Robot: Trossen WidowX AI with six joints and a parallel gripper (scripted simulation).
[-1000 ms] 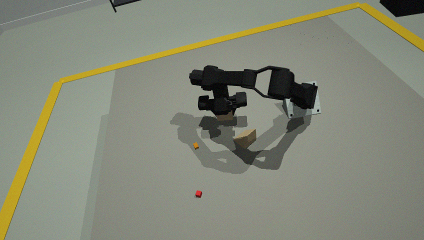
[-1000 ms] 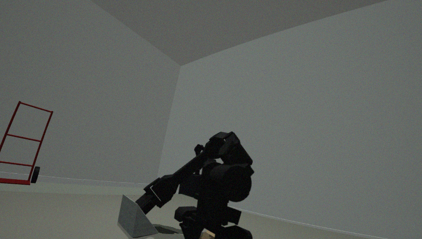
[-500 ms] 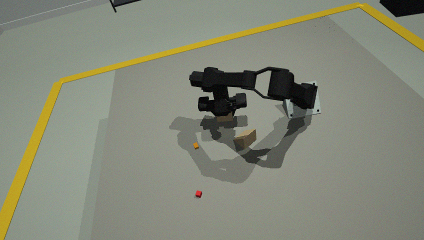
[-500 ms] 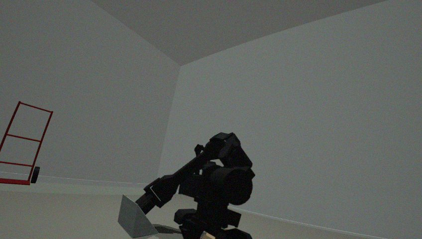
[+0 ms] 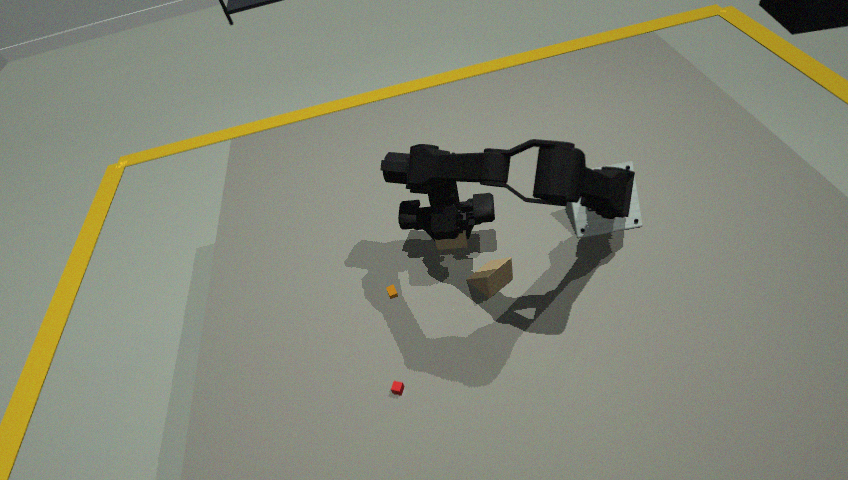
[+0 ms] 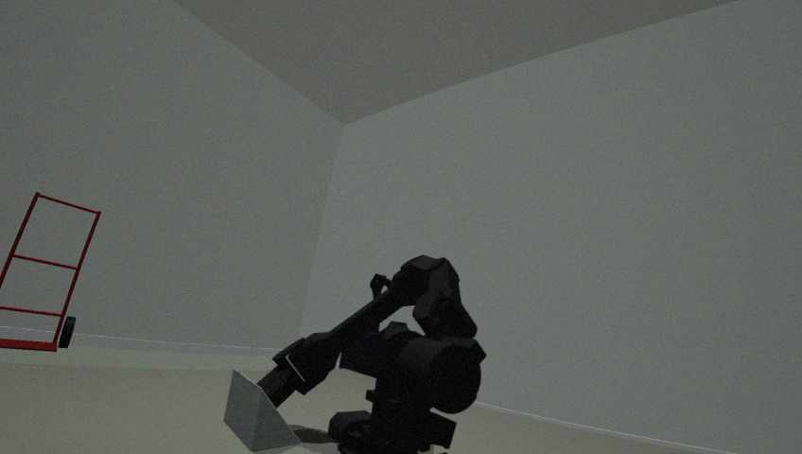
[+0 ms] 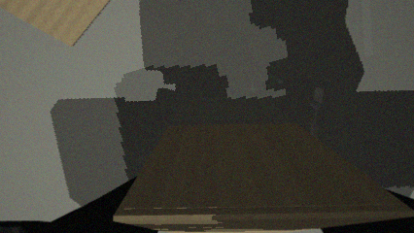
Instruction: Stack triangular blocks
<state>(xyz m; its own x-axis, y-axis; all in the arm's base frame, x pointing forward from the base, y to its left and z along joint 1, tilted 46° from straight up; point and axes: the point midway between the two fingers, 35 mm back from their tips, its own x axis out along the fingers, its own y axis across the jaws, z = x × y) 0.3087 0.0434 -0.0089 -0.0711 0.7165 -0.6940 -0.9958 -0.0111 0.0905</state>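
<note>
Right now my gripper tip is 130 mm short of the orange cube and 120 mm to the right of it.
</note>
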